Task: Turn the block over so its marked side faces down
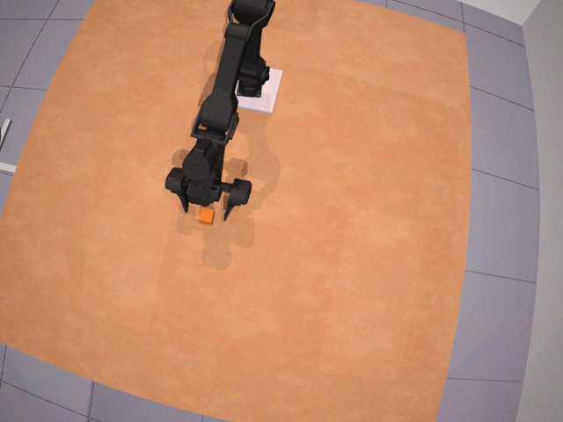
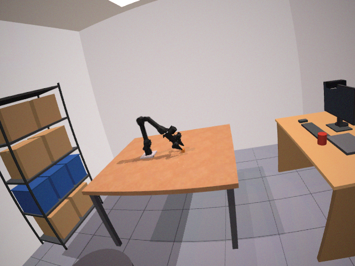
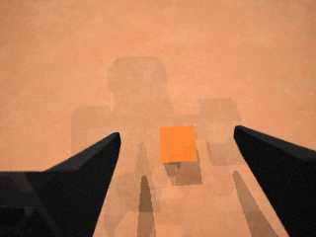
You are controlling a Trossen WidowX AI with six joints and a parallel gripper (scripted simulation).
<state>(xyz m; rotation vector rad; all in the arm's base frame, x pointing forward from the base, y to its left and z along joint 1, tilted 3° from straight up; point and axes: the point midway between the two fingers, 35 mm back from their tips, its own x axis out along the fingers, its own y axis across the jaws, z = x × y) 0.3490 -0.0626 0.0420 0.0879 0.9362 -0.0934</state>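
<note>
Now: gripper tip 3 cm above the orange block and 1 cm past it.
</note>
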